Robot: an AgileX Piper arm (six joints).
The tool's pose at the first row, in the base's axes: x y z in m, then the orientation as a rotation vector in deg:
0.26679 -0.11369 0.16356 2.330 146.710 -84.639
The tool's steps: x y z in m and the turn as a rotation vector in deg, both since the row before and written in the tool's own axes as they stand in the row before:
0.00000 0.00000 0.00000 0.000 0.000 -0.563
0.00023 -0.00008 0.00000 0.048 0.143 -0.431
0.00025 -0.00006 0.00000 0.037 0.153 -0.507
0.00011 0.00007 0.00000 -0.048 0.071 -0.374
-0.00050 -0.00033 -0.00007 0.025 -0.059 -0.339
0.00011 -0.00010 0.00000 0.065 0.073 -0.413
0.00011 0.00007 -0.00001 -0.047 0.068 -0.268
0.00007 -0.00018 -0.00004 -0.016 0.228 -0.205
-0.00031 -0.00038 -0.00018 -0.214 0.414 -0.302
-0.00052 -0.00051 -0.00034 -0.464 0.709 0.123
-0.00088 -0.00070 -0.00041 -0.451 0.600 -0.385
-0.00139 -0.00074 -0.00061 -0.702 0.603 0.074
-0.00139 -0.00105 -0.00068 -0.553 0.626 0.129
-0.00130 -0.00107 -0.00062 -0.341 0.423 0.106
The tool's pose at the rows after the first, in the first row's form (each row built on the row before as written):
0.26679 -0.11369 0.16356 1.611 146.930 -84.837
0.26656 -0.11375 0.16359 1.173 147.174 -85.101
0.26631 -0.11380 0.16360 0.642 147.462 -85.381
0.26621 -0.11377 0.16352 0.208 147.697 -85.474
0.26667 -0.11384 0.16391 -0.270 147.761 -85.600
0.26655 -0.11390 0.16398 -0.741 147.925 -85.853
0.26644 -0.11387 0.16391 -1.043 148.114 -85.910
0.26635 -0.11393 0.16408 -1.141 148.380 -86.048
0.26661 -0.11394 0.16453 -1.248 148.977 -86.036
0.26705 -0.11386 0.16520 -0.606 149.831 -85.673
0.26783 -0.11380 0.16610 -0.707 150.784 -85.441
0.26911 -0.11357 0.16718 -0.223 151.749 -84.731
0.27037 -0.11347 0.16855 0.366 152.596 -84.203
0.27156 -0.11346 0.16990 0.793 153.135 -83.880

